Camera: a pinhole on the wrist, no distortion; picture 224 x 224 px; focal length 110.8 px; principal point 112.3 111.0 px. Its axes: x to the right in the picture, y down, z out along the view. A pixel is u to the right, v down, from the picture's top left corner.
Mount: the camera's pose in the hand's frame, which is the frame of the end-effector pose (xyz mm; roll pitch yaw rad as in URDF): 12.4 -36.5 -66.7 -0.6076 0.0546 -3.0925
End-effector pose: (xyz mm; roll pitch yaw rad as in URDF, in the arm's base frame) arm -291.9 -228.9 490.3 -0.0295 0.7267 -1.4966
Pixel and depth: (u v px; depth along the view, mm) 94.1 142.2 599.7
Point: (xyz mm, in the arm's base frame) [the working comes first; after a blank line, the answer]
In the camera's frame: -98.5 168.9 599.7

-770.2 -581.4 676.3
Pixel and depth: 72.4 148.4 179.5
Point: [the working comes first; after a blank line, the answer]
In the camera's frame: -64.6 60.6 179.5

-468.5 -337.2 479.4
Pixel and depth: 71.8 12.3 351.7
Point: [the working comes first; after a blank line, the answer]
In the camera's frame: -128.6 -313.3 351.7

-228.9 -579.1 719.3
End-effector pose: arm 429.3 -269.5 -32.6 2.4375 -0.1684 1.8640
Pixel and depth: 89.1 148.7 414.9
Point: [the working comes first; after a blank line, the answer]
In the camera's frame: -86.9 141.2 414.9

222.2 -156.8 -409.9
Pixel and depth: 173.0 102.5 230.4
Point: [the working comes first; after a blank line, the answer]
In the camera's frame: 126.2 -17.7 230.4

414.3 -361.3 -248.9
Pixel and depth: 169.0 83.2 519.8
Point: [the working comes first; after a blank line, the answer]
In the camera's frame: 266.0 -130.4 519.8

567.9 -423.4 -546.4
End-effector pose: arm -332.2 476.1 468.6 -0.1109 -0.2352 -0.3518
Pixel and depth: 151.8 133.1 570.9
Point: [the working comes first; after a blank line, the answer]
In the camera's frame: 203.5 113.9 570.9

-736.8 169.1 788.5
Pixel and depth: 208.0 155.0 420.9
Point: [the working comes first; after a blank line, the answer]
In the camera's frame: 363.5 167.1 420.9

-835.1 222.5 592.4
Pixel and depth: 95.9 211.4 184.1
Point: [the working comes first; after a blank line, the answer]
In the camera's frame: -27.2 166.8 184.1

-387.9 202.1 500.6
